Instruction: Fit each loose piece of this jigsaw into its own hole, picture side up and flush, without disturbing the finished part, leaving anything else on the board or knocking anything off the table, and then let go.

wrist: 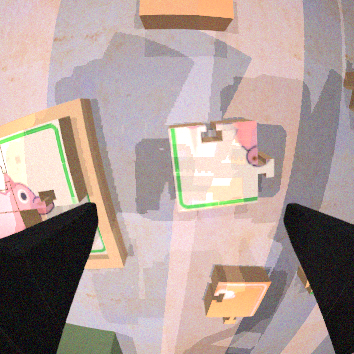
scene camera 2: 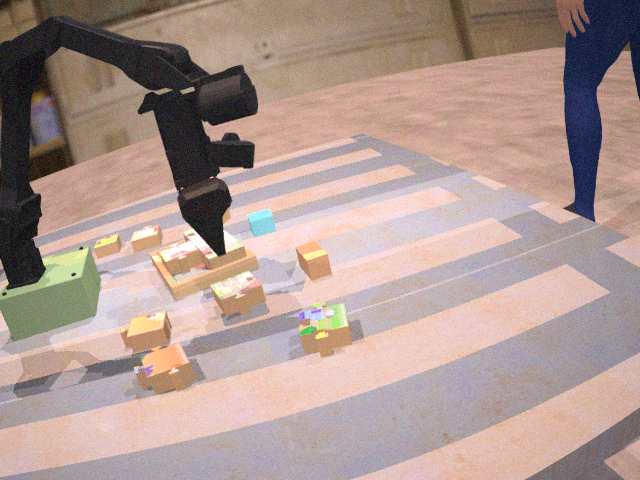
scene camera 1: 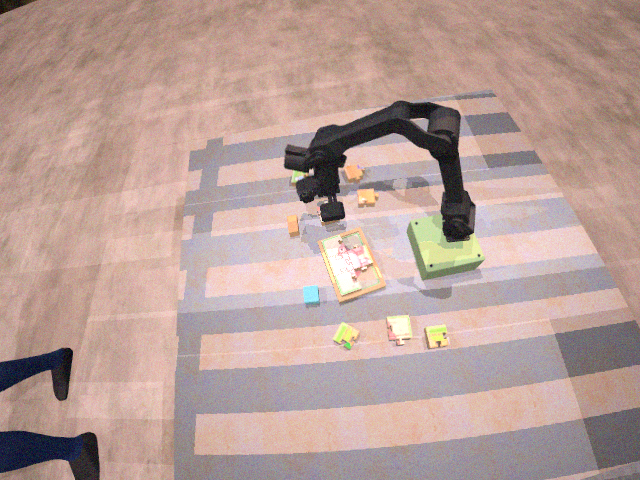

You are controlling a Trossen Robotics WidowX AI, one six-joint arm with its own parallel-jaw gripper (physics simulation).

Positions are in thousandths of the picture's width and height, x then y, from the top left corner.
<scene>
gripper: wrist 549, 606; scene camera 2 340, 507; scene camera 1 515, 432
</scene>
